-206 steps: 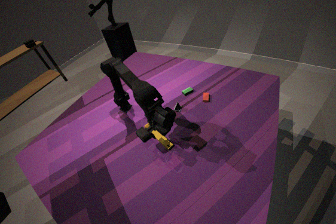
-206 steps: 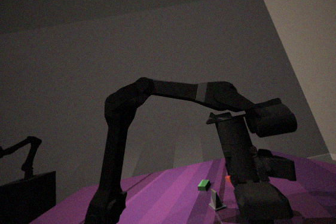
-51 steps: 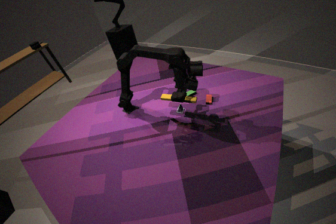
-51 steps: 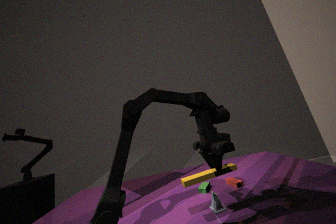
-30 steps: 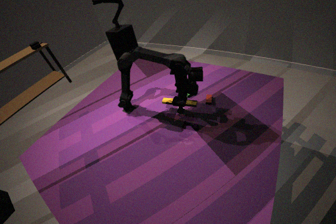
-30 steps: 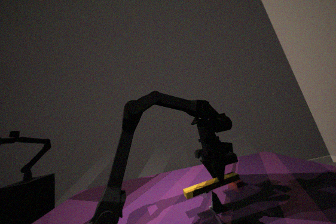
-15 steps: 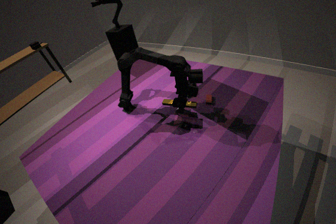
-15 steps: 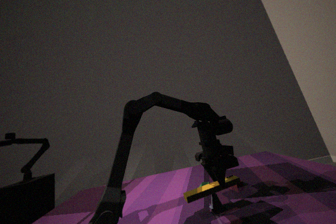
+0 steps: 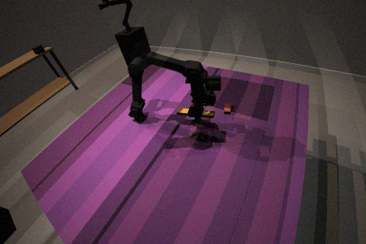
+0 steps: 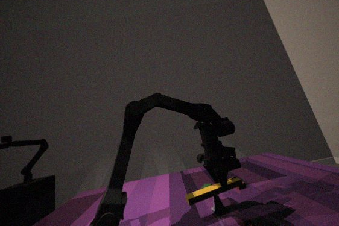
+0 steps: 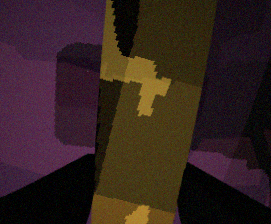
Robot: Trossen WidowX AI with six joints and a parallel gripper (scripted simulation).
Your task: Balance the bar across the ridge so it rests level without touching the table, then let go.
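The yellow bar lies 3 cm behind my gripper tip and 1 cm to the right of it. From my gripper tip the other things lie so: red block 13 cm to the left, 10 cm ahead, 5 cm below; then green block 14 cm to the left, 5 cm below, 3 cm behind.
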